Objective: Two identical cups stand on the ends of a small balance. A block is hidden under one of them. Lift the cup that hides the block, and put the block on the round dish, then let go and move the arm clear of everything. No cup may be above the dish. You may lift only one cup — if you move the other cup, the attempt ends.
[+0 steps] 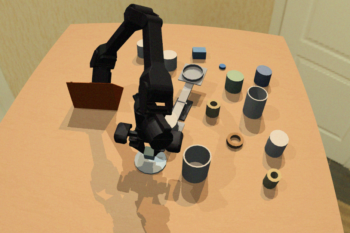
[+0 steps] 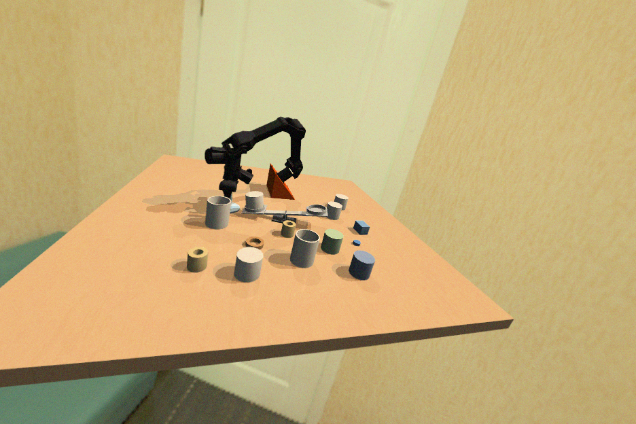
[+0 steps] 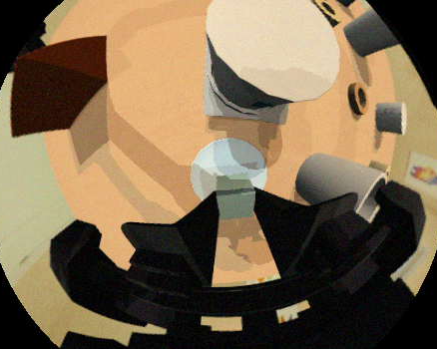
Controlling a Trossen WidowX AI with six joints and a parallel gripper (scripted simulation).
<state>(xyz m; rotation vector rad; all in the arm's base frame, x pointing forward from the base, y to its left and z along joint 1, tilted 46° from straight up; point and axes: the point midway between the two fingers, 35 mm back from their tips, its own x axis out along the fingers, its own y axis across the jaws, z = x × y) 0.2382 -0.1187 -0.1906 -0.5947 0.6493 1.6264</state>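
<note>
Now: gripper tip 40 mm above the pale blue round dish. The rest, counted from my gripper tip: blue box: 590 mm to the left, 70 mm ahead, 20 mm below; then small balance: 240 mm to the left, 60 mm ahead, 20 mm below.
</note>
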